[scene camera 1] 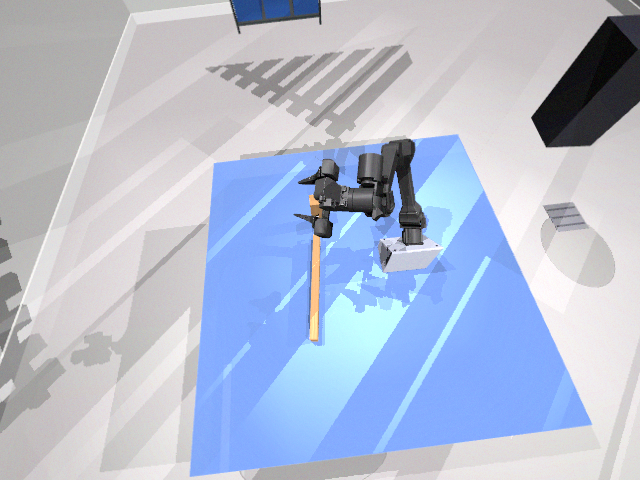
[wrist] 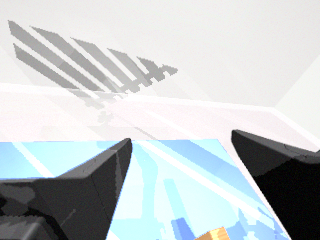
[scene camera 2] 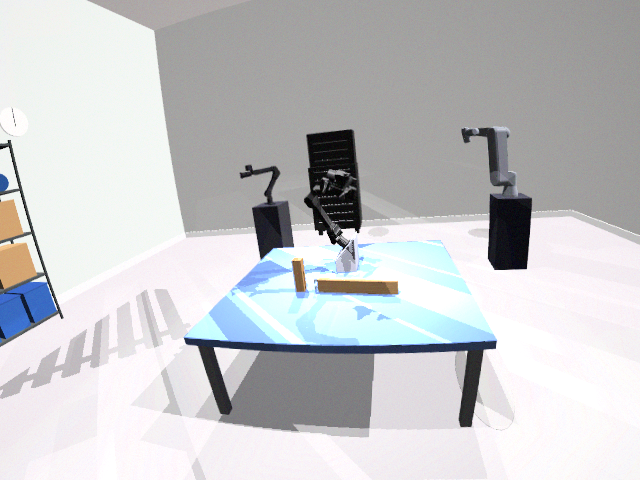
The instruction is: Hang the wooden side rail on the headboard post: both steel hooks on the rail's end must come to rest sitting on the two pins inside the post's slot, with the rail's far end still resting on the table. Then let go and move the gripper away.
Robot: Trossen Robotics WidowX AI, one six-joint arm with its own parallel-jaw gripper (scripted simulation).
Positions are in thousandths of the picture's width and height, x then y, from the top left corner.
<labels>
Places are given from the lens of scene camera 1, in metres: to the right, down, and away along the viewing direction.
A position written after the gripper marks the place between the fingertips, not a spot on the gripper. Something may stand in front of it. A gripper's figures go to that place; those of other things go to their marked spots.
gripper (scene camera 1: 463,414): -0.06, -0.11, 0.70
wooden side rail (scene camera 1: 493,595): -0.02, 0.17, 1.04
</labels>
